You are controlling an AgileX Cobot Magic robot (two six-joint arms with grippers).
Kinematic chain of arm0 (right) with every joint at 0, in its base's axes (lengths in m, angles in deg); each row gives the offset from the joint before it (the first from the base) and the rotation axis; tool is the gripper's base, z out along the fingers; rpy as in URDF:
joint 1: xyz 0 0 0.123 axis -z
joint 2: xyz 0 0 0 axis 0.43 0.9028 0
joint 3: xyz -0.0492 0.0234 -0.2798 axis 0.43 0.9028 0
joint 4: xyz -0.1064 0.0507 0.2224 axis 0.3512 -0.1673 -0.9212
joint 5: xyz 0 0 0 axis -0.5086 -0.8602 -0.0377
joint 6: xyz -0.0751 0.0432 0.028 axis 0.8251 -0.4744 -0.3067
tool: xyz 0 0 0 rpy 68.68 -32.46 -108.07
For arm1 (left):
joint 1: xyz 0 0 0.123 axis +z
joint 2: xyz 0 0 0 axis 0.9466 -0.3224 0
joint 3: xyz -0.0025 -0.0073 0.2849 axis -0.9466 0.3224 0
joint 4: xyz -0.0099 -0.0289 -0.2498 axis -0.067 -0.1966 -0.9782
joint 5: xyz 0 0 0 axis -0.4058 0.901 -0.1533
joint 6: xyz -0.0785 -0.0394 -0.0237 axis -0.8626 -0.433 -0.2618
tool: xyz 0 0 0 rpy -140.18 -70.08 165.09
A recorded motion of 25 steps. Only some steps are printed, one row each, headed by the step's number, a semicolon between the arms.
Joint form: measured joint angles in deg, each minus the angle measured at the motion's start. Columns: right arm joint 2, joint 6, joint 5, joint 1, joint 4, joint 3; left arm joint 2, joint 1, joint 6, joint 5, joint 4, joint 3.
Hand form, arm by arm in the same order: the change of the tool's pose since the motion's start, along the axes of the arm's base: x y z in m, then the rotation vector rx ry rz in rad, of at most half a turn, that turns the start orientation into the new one. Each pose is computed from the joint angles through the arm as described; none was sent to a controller.
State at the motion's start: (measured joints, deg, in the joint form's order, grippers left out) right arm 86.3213 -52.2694 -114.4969 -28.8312 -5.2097 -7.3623; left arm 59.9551 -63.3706 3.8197 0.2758 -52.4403 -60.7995
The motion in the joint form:
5: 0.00 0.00 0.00 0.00 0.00 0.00; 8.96 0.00 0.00 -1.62 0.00 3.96
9: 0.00 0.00 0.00 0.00 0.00 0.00; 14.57 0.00 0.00 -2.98 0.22 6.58
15: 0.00 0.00 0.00 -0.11 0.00 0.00; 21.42 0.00 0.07 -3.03 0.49 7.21
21: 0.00 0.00 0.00 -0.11 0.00 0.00; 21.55 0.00 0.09 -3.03 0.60 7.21
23: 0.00 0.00 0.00 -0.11 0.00 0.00; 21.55 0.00 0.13 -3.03 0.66 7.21
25: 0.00 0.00 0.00 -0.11 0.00 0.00; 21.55 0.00 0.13 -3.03 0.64 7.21
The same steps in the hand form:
5: 0.0000 0.0000 0.0000 0.0000 0.0000 0.0000; -0.0203 -0.0027 -0.0135 0.0148 -0.1145 0.0022
9: 0.0000 0.0000 0.0000 0.0000 0.0000 0.0000; -0.0305 -0.0037 -0.0236 0.0279 -0.1892 0.0055
15: 0.0000 0.0000 0.0000 0.0000 0.0000 0.0019; -0.0467 -0.0055 -0.0265 0.0477 -0.2971 0.0068
21: 0.0000 0.0000 0.0000 0.0000 0.0000 0.0019; -0.0470 -0.0054 -0.0265 0.0500 -0.2991 0.0074
23: 0.0000 0.0000 0.0000 0.0000 0.0000 0.0019; -0.0470 -0.0053 -0.0265 0.0515 -0.2989 0.0074
25: 0.0000 0.0000 0.0000 0.0000 0.0000 0.0019; -0.0470 -0.0054 -0.0265 0.0512 -0.2990 0.0072

